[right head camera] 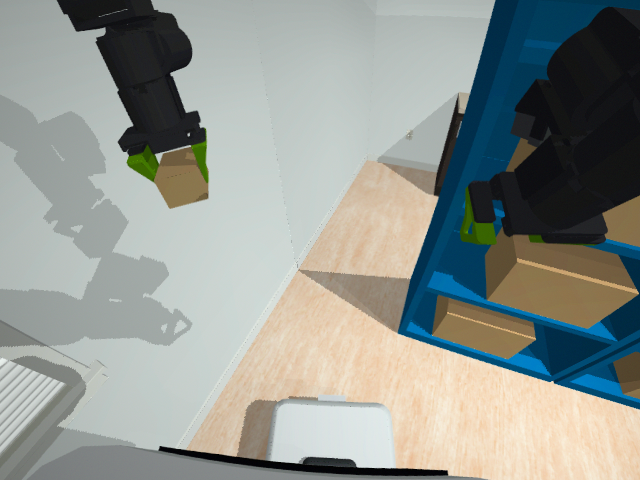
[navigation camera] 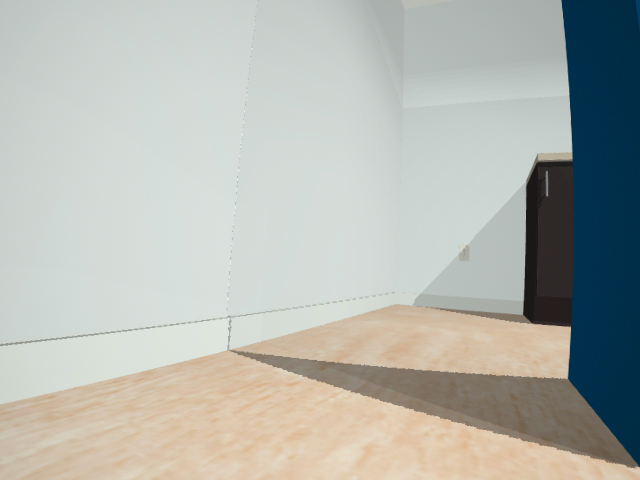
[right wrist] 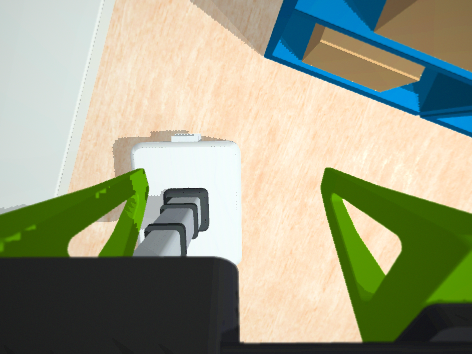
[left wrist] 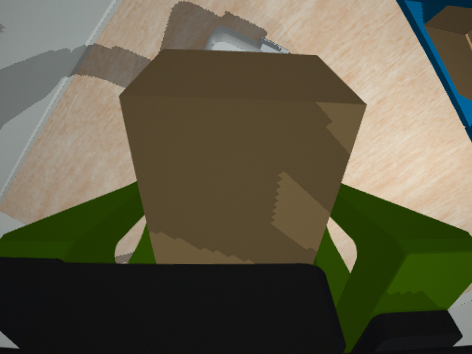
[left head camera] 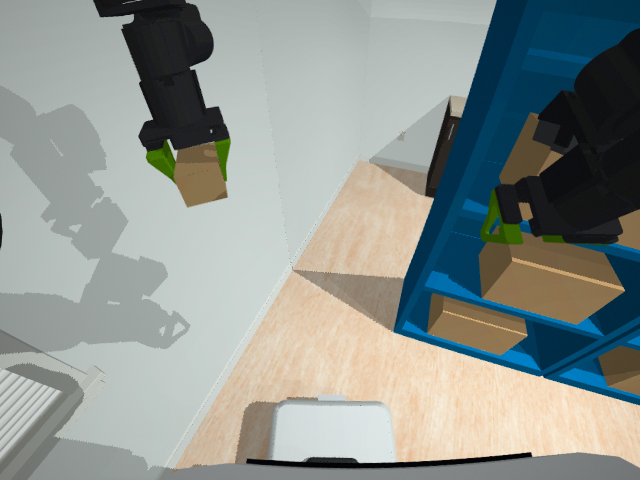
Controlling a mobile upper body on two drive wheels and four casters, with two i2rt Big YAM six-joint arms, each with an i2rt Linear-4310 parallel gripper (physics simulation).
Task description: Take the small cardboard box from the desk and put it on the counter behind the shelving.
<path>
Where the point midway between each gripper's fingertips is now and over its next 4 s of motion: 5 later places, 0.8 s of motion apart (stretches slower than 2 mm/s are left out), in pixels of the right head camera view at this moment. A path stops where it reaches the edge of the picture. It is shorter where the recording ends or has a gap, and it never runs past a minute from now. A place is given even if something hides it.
My left gripper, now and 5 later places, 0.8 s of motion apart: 188, 186; 224, 142; 266, 95; 272, 89; 295, 85; 307, 78
My right gripper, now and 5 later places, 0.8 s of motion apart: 496, 236; 454, 172; 407, 107; 403, 100; 423, 104; 422, 94
</path>
